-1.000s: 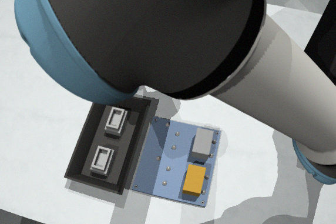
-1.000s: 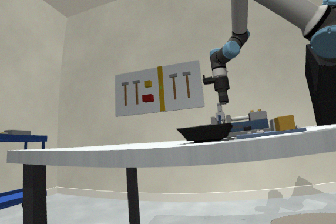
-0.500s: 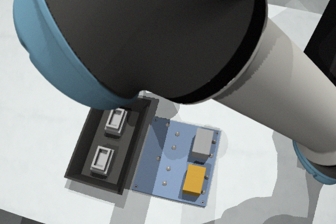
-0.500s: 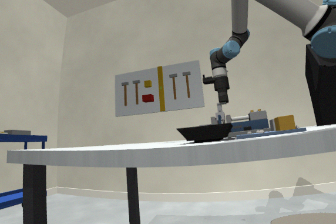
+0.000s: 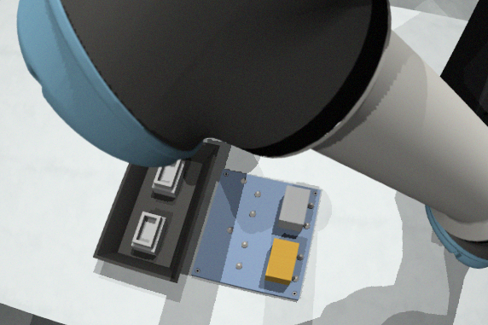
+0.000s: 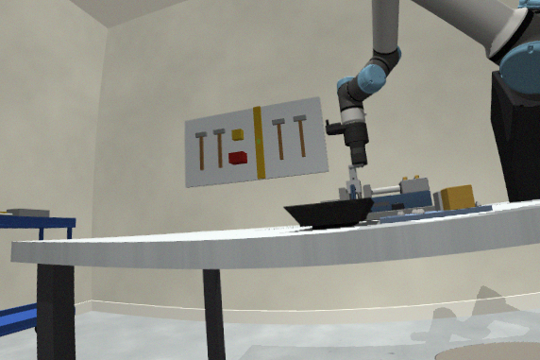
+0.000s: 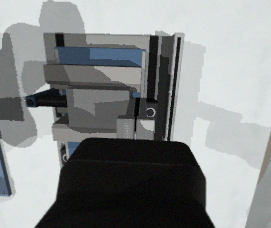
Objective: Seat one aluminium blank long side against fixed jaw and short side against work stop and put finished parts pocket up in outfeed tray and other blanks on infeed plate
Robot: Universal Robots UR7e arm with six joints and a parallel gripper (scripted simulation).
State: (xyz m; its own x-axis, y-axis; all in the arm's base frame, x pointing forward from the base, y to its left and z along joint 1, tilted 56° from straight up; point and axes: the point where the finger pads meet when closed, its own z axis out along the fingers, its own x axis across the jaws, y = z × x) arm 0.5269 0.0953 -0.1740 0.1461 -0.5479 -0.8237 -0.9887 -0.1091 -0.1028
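The blue base is 8 cm behind my hand, 4 cm to the left of it and 8 cm below it. From my hand the other things lie so: brass blank 25 cm behind, 37 cm to the left, 10 cm below.
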